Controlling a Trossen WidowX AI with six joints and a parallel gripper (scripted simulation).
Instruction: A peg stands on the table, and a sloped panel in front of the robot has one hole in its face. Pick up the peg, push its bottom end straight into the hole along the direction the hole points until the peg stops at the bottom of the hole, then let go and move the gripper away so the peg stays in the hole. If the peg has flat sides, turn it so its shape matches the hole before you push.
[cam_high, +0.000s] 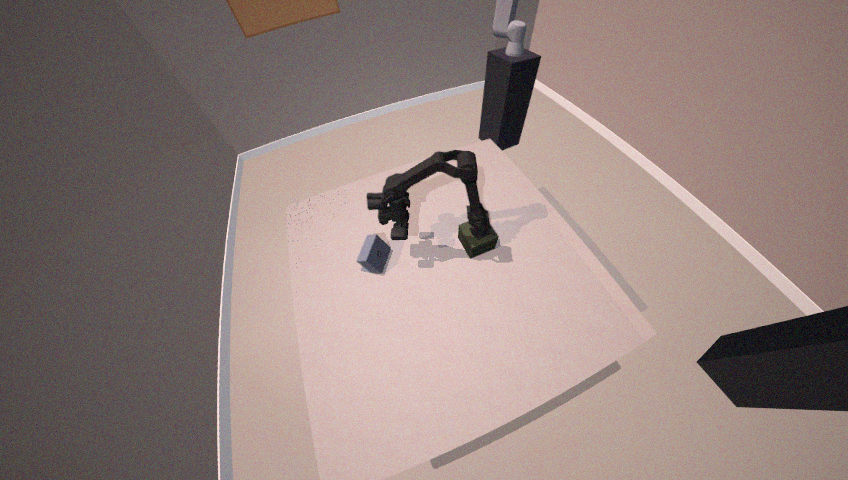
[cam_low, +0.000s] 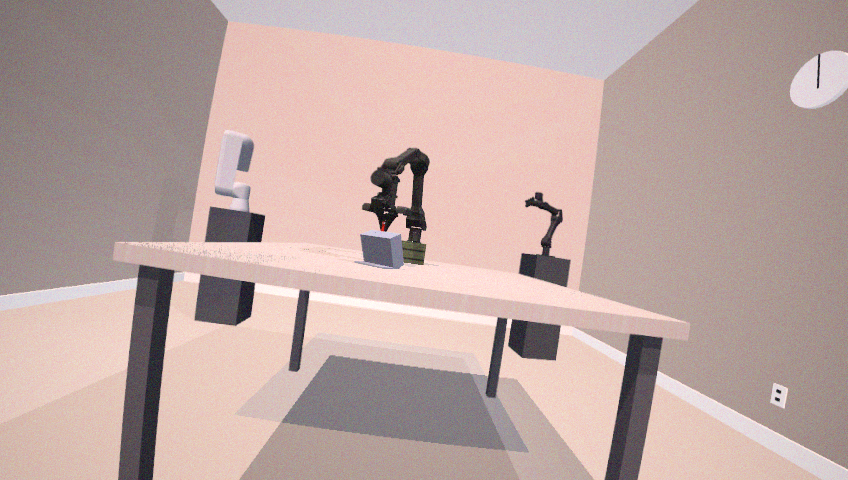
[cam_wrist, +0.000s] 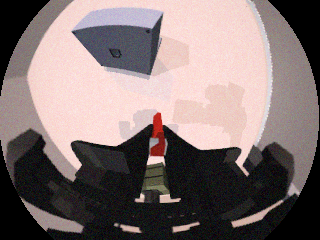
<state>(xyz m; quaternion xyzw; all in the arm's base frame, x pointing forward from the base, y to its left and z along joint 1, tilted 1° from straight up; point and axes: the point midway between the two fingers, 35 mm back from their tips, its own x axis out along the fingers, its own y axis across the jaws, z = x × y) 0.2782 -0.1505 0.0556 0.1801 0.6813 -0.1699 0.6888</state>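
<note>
Now: gripper tip 150 mm short of the sloped panel and 60 mm above it. From my gripper tip the other things lie so: red peg (20 mm above).
</note>
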